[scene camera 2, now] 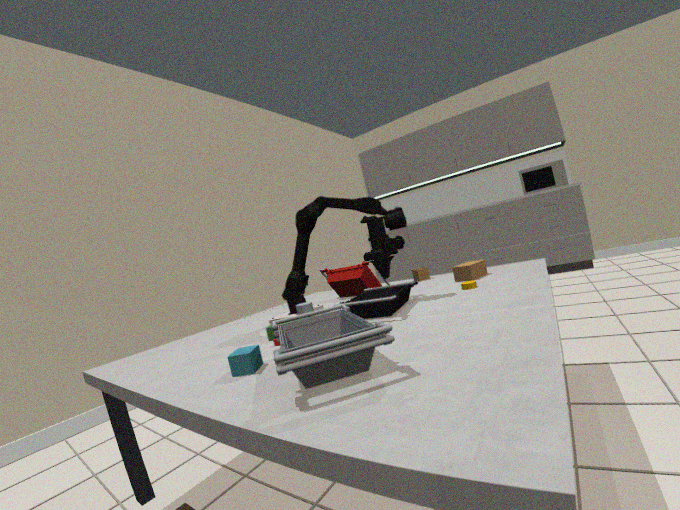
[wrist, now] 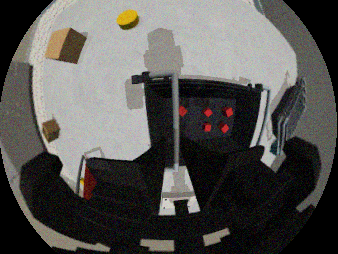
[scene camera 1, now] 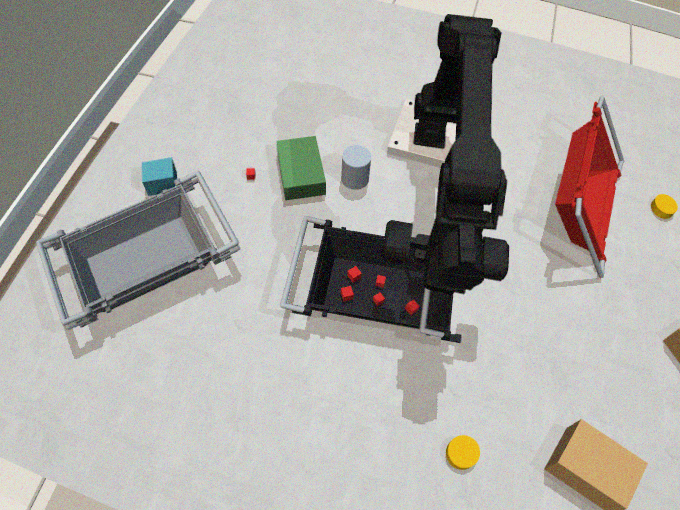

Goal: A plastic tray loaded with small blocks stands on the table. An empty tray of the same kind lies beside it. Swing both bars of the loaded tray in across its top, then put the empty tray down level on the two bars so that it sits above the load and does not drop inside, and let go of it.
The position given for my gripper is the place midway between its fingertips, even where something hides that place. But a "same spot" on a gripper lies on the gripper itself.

my gripper: scene camera 2; wrist 173,140; scene camera 1
same spot on my gripper: (scene camera 1: 419,261) = (scene camera 2: 385,257)
